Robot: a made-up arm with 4 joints.
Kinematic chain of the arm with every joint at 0, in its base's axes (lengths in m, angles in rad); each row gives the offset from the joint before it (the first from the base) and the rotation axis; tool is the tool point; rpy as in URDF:
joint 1: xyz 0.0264 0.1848 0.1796 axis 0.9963 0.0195 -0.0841
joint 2: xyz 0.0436 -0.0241 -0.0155 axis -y
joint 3: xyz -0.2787 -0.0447 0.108 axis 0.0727 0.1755 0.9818
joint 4: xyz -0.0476 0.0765 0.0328 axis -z
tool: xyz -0.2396 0.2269 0.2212 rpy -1.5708 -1.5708 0
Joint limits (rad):
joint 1: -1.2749..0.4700
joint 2: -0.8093..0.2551
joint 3: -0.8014..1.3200
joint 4: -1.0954..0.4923
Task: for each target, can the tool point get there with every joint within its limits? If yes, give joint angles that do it. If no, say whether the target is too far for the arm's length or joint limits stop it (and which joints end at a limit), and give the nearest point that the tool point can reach.
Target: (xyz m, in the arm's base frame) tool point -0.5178 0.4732 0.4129
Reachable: yes | joints -0.1675 0.1403 0.1907 0.3284
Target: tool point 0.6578 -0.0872 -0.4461
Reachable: no: too far | nearest point 0.1729 0.6012 -0.0584 | short by 0.927 m
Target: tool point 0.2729 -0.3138 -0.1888
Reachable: no: joint limits stop it (at a limit: joint 1, joint 2, joint 3, joint 4) | nearest point 0.1416 -0.3899 0.4018 | short by 0.610 m
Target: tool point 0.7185 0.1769 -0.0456
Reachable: no: joint limits stop it (at a limit: joint 1, joint 2, joint 3, joint 4) | nearest point 0.1729 0.6012 -0.0584 | short by 0.691 m
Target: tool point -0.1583 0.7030 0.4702
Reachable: yes | joints -0.4849 -0.5539 -0.4625 -0.0899
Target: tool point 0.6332 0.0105 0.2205
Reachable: no: joint limits stop it (at a limit: joint 1, joint 2, joint 3, joint 4) | nearest point 0.2344 0.3380 0.6094 | short by 0.646 m
